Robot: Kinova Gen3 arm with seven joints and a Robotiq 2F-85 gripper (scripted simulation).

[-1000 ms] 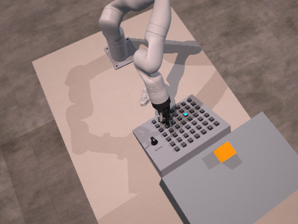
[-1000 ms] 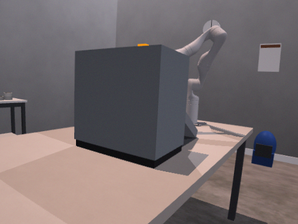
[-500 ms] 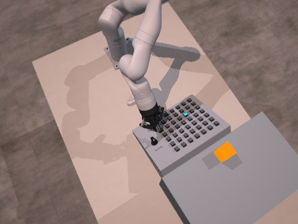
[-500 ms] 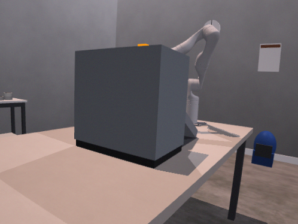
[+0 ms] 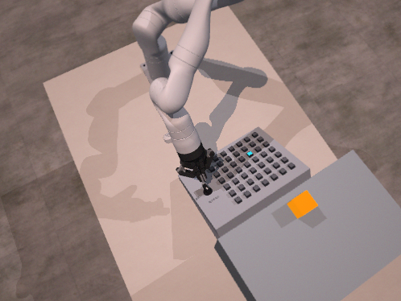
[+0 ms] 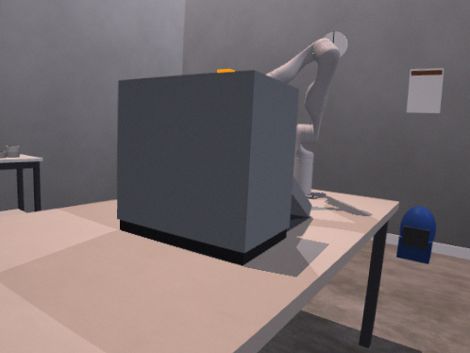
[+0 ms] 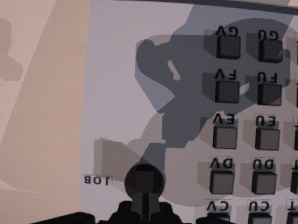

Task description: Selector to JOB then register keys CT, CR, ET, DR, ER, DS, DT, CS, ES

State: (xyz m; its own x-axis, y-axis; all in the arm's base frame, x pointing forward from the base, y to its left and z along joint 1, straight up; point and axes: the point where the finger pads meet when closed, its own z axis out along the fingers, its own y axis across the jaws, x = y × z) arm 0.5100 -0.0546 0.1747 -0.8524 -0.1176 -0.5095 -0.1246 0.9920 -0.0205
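Now: hand 5 cm above the black selector knob and 3 cm short of it. From my hand the other things lie so: sloped keypad panel (12 cm to the left, 10 cm below, 4 cm ahead).
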